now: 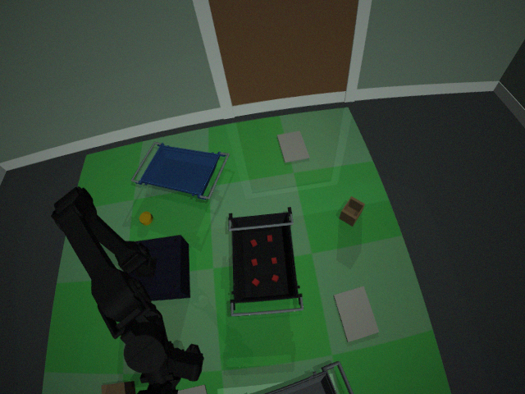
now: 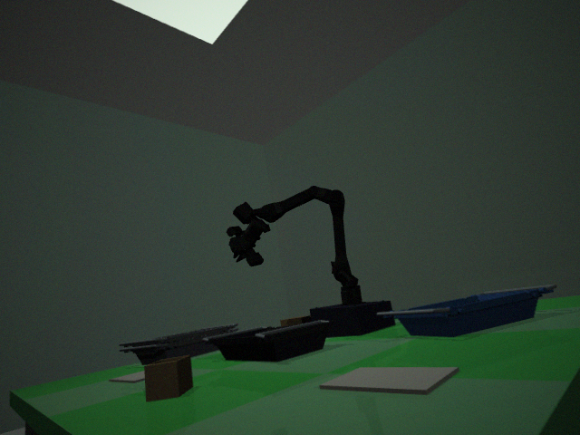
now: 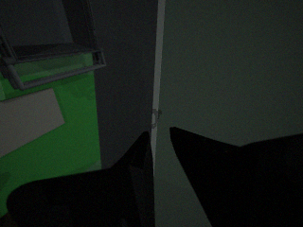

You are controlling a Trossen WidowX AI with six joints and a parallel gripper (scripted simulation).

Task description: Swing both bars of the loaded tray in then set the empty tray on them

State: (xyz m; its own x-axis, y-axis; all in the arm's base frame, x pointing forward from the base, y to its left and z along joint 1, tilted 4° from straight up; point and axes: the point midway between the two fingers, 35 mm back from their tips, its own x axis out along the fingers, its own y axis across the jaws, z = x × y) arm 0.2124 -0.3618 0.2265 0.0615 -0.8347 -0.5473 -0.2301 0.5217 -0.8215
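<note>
My gripper tip is now 780 mm to the right of the blue tray, 280 mm above it and 150 mm past it. Also, from my gripper tip: brown box 550 mm to the left, 470 mm ahead, 310 mm below.
</note>
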